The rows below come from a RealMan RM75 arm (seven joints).
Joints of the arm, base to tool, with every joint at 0 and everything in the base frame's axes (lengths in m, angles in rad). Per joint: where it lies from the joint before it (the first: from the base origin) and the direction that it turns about. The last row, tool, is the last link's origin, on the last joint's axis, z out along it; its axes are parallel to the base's.
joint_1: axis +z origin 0 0 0.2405
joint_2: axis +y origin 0 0 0
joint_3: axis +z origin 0 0 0.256
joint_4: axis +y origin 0 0 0
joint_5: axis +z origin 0 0 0.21
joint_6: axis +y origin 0 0 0
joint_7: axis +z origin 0 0 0.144
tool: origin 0 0 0
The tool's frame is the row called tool.
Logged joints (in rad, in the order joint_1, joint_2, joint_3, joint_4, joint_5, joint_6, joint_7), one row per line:
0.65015 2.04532 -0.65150 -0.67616 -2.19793 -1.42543 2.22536
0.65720 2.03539 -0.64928 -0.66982 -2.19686 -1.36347 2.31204
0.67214 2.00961 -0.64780 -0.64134 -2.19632 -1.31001 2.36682
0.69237 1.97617 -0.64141 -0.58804 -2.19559 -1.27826 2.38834
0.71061 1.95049 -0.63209 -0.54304 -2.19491 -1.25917 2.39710
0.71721 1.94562 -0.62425 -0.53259 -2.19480 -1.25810 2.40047
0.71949 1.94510 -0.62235 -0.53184 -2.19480 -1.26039 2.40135
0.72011 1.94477 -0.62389 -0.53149 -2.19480 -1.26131 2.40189
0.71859 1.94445 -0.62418 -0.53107 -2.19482 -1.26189 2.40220
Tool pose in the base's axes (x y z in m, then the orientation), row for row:
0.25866 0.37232 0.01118 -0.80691 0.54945 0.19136 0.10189
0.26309 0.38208 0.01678 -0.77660 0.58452 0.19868 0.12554
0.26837 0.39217 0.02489 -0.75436 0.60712 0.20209 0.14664
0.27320 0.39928 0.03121 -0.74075 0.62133 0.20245 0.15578
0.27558 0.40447 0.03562 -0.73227 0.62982 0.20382 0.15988
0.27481 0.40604 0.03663 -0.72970 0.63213 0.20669 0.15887
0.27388 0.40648 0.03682 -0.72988 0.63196 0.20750 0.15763
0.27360 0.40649 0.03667 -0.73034 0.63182 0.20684 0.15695
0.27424 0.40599 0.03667 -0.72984 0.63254 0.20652 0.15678
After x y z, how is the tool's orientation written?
As a quaternion, x y z w.
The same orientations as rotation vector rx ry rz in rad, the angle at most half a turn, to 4 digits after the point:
-2.3827 1.6224 0.5651
-2.2621 1.7026 0.5787
-2.1713 1.7475 0.5817
-2.1213 1.7793 0.5798
-2.0923 1.7995 0.5824
-2.0861 1.8071 0.5909
-2.0880 1.8079 0.5936
-2.0901 1.8082 0.5919
-2.0889 1.8104 0.5911

